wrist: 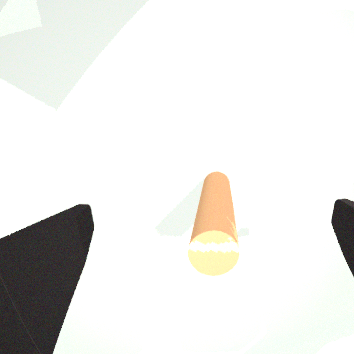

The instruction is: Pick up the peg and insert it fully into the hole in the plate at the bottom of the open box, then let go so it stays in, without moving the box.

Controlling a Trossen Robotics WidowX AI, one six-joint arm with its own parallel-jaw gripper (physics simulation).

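Frame: origin at the arm's base, x left, y down, z back, level; millimetres.
Seen in the pictures: gripper, fingertip midpoint: [217, 215].
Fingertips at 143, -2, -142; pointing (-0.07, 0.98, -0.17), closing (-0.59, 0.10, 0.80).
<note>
A point is followed by its place in that frame, as x, y, z.
The orange peg [216, 215] {140, -15, -145} stands upright on the white surface, a little below the centre of the wrist view. Its pale yellow top end faces the camera. My gripper [217, 215] {143, -2, -142} is open, with one black finger at the left and one at the right edge. The peg is between the two fingers in the view, with a wide gap on each side, and neither finger touches it. The open box, the plate and its hole do not show in the view.
A large pale grey shadow lies on the white surface at the upper left. A smaller shadow lies just left of the peg. Faint shading shows at the lower right.
</note>
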